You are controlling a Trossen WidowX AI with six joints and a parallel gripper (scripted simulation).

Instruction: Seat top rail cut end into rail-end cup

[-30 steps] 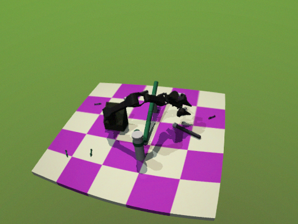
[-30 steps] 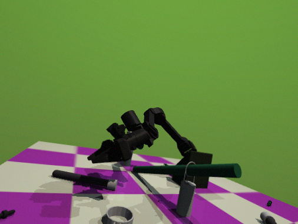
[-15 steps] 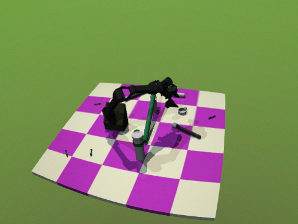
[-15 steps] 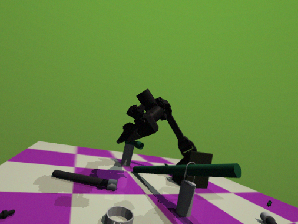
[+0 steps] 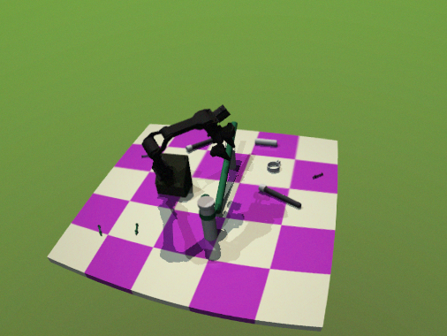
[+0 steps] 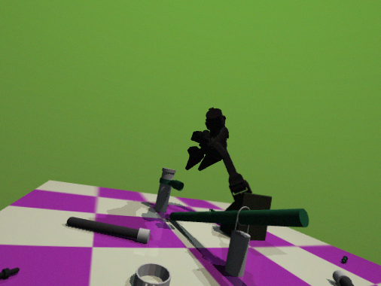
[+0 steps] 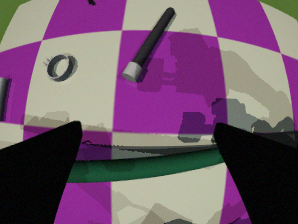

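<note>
The green rail-end cup lies 240 mm to the right of my gripper tip, 90 mm below it and 90 mm behind it. The rest, counted from my gripper tip: grey loop-cap post (210 mm to the left, 120 mm below, 40 mm behind); short grey tube (450 mm to the left, 210 mm below, 130 mm ahead).
</note>
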